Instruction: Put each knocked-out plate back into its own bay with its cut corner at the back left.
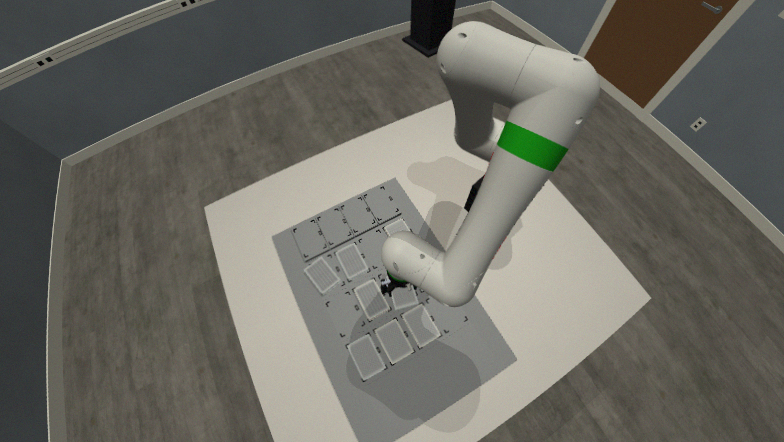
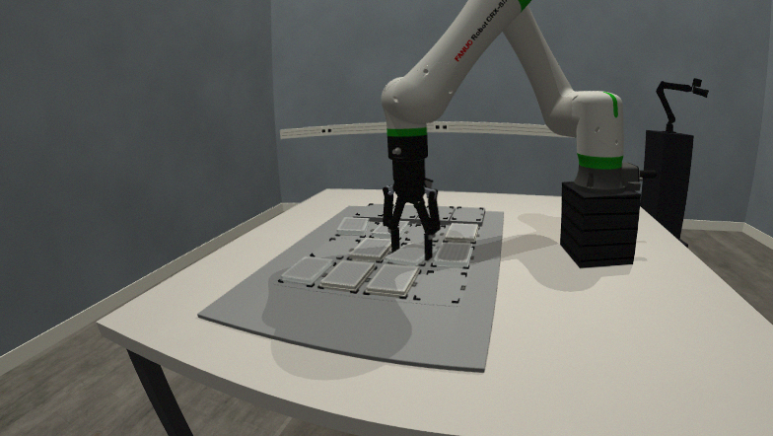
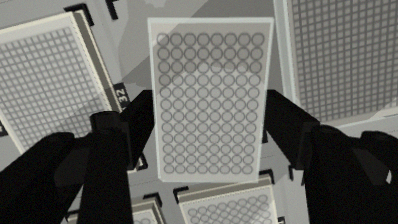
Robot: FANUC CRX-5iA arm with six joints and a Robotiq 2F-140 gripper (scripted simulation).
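The plate lies 2 cm below my hand. Round my hand: label 43: 14 cm ahead, 21 cm to the right, 3 cm below.
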